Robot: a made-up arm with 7 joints.
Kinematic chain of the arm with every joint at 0, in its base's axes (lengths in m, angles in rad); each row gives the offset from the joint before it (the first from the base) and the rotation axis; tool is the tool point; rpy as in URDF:
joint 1: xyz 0 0 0.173 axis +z
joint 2: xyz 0 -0.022 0.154 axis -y
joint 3: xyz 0 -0.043 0.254 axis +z
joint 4: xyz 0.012 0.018 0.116 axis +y
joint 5: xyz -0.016 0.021 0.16 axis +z
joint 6: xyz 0 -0.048 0.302 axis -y
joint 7: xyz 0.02 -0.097 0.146 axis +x
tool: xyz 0 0 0 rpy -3.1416 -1.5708 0
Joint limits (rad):
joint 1: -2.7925..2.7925
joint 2: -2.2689..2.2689
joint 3: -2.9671..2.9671
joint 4: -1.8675..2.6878
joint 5: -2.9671..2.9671
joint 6: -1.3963..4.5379
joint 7: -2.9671..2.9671
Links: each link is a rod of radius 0.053 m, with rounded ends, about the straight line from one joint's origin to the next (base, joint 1, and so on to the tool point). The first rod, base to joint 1, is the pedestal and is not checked.
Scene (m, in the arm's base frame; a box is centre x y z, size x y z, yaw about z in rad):
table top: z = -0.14
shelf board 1: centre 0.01 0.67 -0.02 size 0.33 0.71 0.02 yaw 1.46
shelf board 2: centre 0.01 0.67 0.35 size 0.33 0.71 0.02 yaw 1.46
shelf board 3: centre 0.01 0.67 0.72 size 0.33 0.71 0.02 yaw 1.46
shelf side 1: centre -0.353 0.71 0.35 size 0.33 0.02 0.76 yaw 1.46
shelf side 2: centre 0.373 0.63 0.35 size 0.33 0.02 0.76 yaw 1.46
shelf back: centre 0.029 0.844 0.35 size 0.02 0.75 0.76 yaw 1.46
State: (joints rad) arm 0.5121 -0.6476 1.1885 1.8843 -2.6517 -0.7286 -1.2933
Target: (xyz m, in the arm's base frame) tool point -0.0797 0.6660 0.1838
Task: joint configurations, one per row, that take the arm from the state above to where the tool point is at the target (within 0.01 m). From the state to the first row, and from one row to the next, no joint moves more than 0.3 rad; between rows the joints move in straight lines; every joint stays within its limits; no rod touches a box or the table.
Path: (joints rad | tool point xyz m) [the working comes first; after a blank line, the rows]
Joints at the target: 0.9148 -1.1858 0.8651 1.8379 -2.5782 -0.6022 -1.2933
Straight joint move there: touches shelf board 2.

1: 0.3179 -0.8214 1.3758 2.1232 -2.7447 -0.9133 -1.2933 | 0.0061 0.5447 0.5059
2: 0.1237 -0.9952 1.5631 2.3620 -2.8378 -1.0981 -1.2933 | -0.0079 0.4461 0.5148
3: -0.0706 -1.1690 1.7504 2.6009 -2.9308 -1.2828 -1.2933 | -0.0166 0.3265 0.5530
4: 0.1340 -1.1058 1.4889 2.5945 -2.8334 -1.1137 -1.2933 | -0.0631 0.3811 0.4310
5: 0.3387 -1.0426 1.2275 2.5882 -2.7359 -0.9447 -1.2933 | -0.1000 0.3935 0.3027
6: 0.5433 -0.9794 0.9660 2.5818 -2.6385 -0.7756 -1.2933 | -0.1120 0.3758 0.1838
7: 0.6671 -1.0482 0.9324 2.3338 -2.6184 -0.7178 -1.2933 | -0.0976 0.4788 0.1808
8: 0.7909 -1.1170 0.8987 2.0859 -2.5983 -0.6600 -1.2933 | -0.0867 0.5760 0.1809
9: 0.9148 -1.1858 0.8651 1.8379 -2.5782 -0.6022 -1.2933 | -0.0797 0.6660 0.1838

